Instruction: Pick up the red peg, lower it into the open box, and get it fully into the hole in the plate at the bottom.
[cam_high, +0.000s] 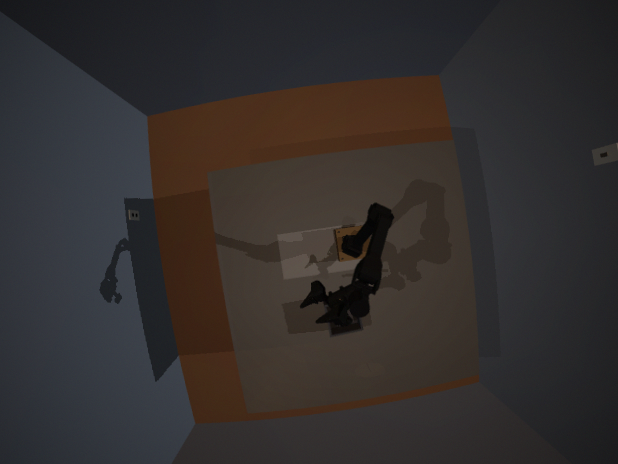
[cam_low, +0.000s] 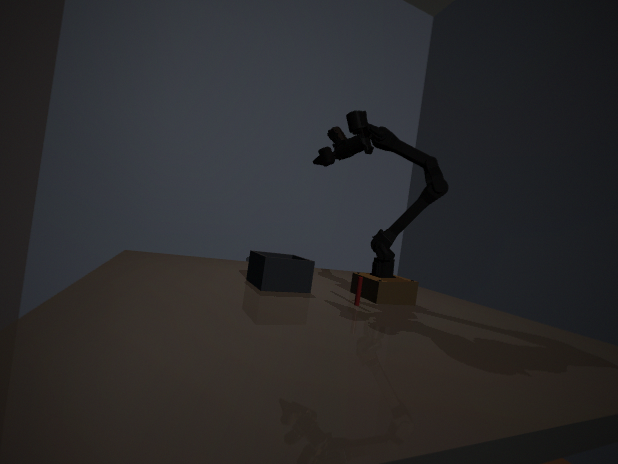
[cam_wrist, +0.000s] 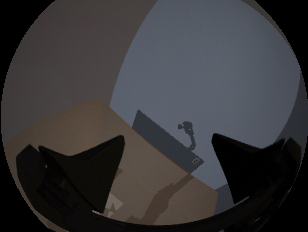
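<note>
Right now my gripper tip is 3 cm past the red peg, 34 cm to the right of it and 42 cm above it. Round my gripper tip: dark box: 15 cm ahead, 15 cm to the left, 44 cm below; then plate: 15 cm ahead, 15 cm to the left, 42 cm below.
</note>
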